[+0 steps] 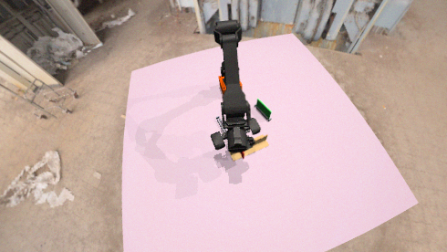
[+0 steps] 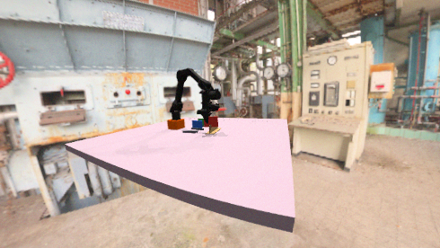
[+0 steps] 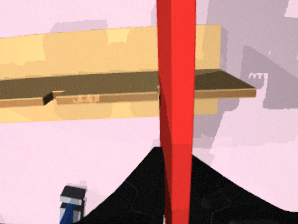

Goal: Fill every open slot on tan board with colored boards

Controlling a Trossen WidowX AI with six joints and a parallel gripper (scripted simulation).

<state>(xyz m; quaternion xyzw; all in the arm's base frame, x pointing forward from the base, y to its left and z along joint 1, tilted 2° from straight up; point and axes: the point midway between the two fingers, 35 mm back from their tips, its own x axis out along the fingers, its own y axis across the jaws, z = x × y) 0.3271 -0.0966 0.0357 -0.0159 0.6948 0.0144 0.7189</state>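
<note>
My gripper tip is now 30 mm short of the red board. Round my gripper tip: blue board 120 mm behind, 80 mm to the left, 40 mm below; then tan board 50 mm to the left, 40 mm below, 20 mm ahead; then green board 190 mm to the left, 120 mm behind, 40 mm below.
</note>
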